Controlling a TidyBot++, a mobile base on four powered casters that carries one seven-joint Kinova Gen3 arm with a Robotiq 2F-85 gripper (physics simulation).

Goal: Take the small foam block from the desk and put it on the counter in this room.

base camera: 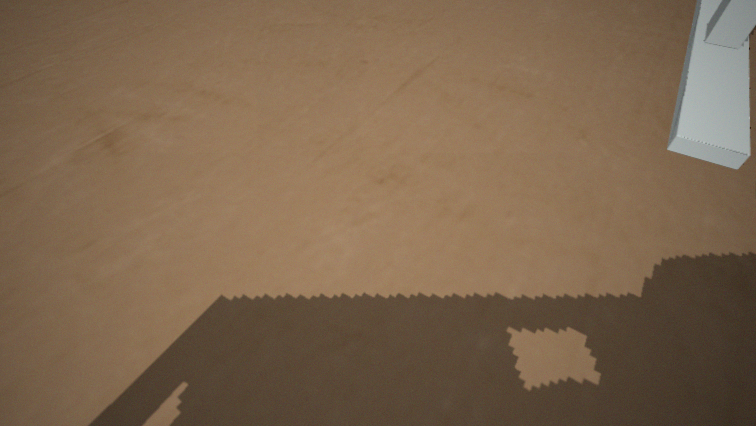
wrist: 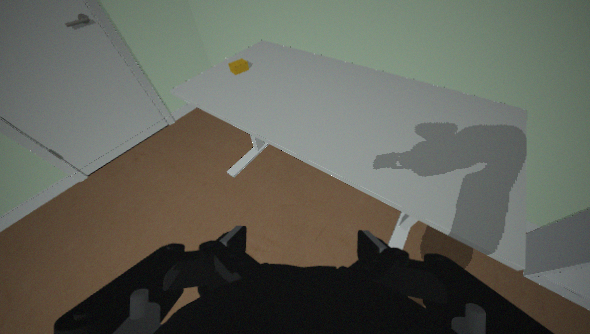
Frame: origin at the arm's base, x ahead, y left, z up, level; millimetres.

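Where they show: gripper, fingertip midpoint: (wrist: 301, 240).
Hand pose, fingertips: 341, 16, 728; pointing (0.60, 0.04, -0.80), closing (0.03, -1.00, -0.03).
Note:
After its pixels a point has its place, as x, y, z.
A small yellow foam block (wrist: 238, 66) {1389, 419, 363} lies on the white desk (wrist: 320, 100) {1127, -35, 323}, near the desk's far left end in the wrist view. My gripper (wrist: 301, 240) {341, 16, 728} is open, with nothing between its fingers. It is well apart from the block, which shows beyond and to the left of the fingertips. In the base camera view a white desk foot (base camera: 711, 100) stands at the upper right; the block does not show there. The counter cannot be made out in either view.
A grey door (wrist: 75, 85) {1457, 1627, 217} with a handle is at the left of the wrist view. Green walls (wrist: 400, 35) {1418, -417, 494} stand behind the desk. A grey piece of furniture (wrist: 560, 245) {661, -1264, -183} is at the right edge. The arm's shadow falls on the desk's right part. Brown floor (base camera: 317, 158) {527, 68, -397} lies before the base.

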